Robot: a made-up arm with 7 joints. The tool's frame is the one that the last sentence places.
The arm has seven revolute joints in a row. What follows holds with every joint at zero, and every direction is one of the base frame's.
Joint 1 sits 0.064 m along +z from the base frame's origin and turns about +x.
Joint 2 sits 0.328 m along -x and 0.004 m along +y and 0.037 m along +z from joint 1 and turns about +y.
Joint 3 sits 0.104 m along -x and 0.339 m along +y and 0.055 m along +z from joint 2 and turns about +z.
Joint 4 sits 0.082 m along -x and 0.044 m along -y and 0.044 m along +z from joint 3 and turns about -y.
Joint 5 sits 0.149 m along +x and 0.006 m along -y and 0.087 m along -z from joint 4 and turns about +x.
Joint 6 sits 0.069 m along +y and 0.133 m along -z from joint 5 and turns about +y.
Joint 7 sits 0.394 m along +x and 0.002 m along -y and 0.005 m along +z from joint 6 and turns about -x.
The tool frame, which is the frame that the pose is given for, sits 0.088 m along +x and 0.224 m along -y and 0.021 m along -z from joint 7; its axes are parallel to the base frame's.
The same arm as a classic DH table. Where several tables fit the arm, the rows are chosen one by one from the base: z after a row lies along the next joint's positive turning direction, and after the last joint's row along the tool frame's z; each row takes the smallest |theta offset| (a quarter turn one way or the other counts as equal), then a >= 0, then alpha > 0; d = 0 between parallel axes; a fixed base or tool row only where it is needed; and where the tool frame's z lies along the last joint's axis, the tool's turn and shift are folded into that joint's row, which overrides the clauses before.
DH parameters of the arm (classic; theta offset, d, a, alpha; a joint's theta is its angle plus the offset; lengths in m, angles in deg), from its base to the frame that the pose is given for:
base (fixed): 90.00 0.0640 0.0000 90.00
joint 1: 90.00 -0.3280 0.0370 90.00
joint 2: -90.00 0.3430 0.1040 -90.00
joint 3: 0.00 0.0990 0.0820 -90.00
joint 4: 90.00 0.0500 0.0870 -90.00
joint 5: 0.00 0.1490 0.1330 -90.00
joint 6: 0.00 0.0670 -0.0050 -90.00
joint 7: 90.00 -0.4820 0.2240 -90.00
tool (fixed): 90.00 -0.0210 0.0000 0.00

